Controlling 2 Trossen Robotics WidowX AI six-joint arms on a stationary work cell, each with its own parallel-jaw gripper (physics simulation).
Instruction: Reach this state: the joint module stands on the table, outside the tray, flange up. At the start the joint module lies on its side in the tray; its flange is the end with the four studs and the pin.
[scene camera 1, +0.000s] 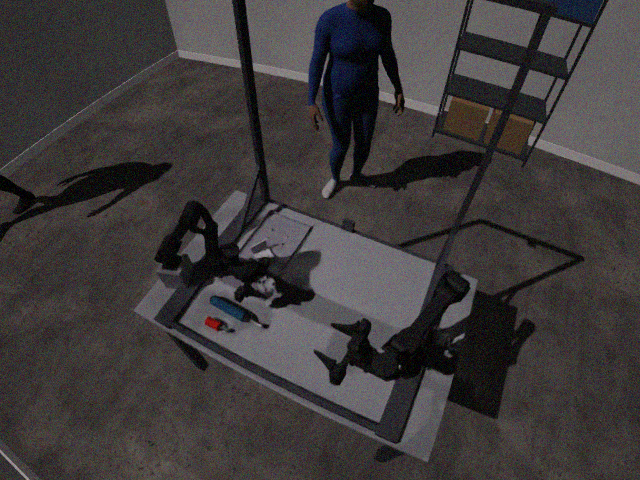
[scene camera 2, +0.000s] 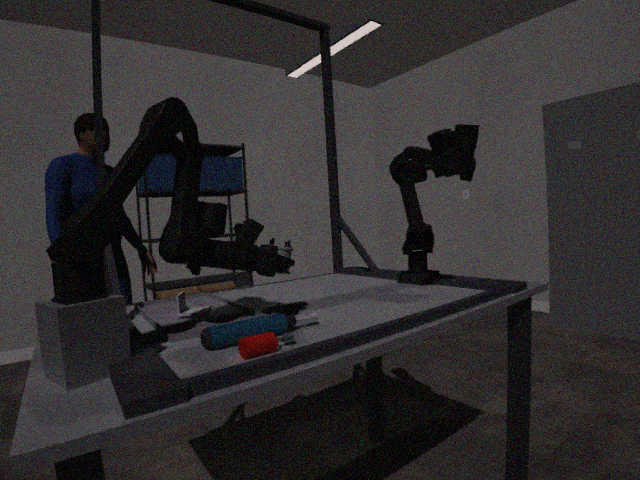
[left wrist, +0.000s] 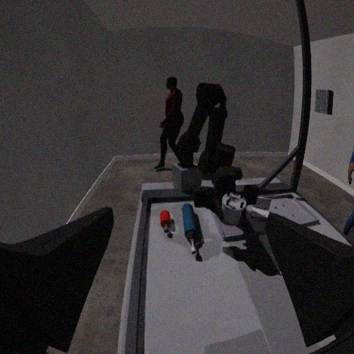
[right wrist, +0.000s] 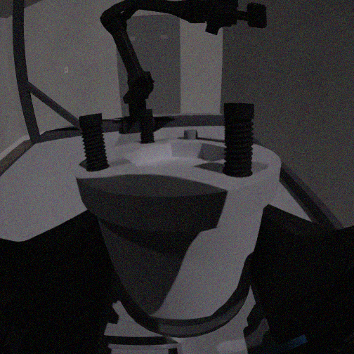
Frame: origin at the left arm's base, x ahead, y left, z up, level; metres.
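Seen in the pictures: left gripper, fingertip midpoint: (scene camera 1: 322, 337) (scene camera 2: 414, 166); right gripper, fingertip midpoint: (scene camera 1: 271, 291) (scene camera 2: 288, 262); left arm's base, origin of the base link: (scene camera 2: 418, 271); right arm's base, origin of the base link: (scene camera 1: 171, 263) (scene camera 2: 79, 299).
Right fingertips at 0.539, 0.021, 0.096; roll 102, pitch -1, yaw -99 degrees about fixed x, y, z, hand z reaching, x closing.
Note:
Offsets run from my right fingertips to a thing's top centre, as dx, dy, dz. "pt": to the spot under its first point.
The joint module {+0.024, -0.004, +0.057} (scene camera 1: 265, 284) (scene camera 2: 284, 251) (left wrist: 232, 214) (right wrist: 220, 240) is pale and roughly cylindrical. It is held in the air, about upright, flange up. In the right wrist view three dark studs and the small pin stick up from its flange. My right gripper (scene camera 1: 261, 291) (scene camera 2: 281, 262) (right wrist: 177, 200) is shut on its body, with one finger on each side. The tray {+0.146, -0.228, -0.113} (scene camera 1: 292, 233) (left wrist: 311, 222) lies beyond it at the back left in scene camera 1. My left gripper (scene camera 1: 324, 338) (scene camera 2: 473, 153) (left wrist: 193, 219) is open and empty, high over the table's other end.
A blue-handled tool {pt +0.157, +0.087, -0.090} (scene camera 1: 227, 308) (scene camera 2: 248, 330) (left wrist: 188, 219) and a short red-handled tool {+0.166, +0.157, -0.095} (scene camera 1: 212, 323) (scene camera 2: 258, 345) (left wrist: 165, 218) lie near the module on the table. A dark raised frame (scene camera 1: 289, 386) edges the table. A tall post (scene camera 1: 250, 103) stands behind the tray.

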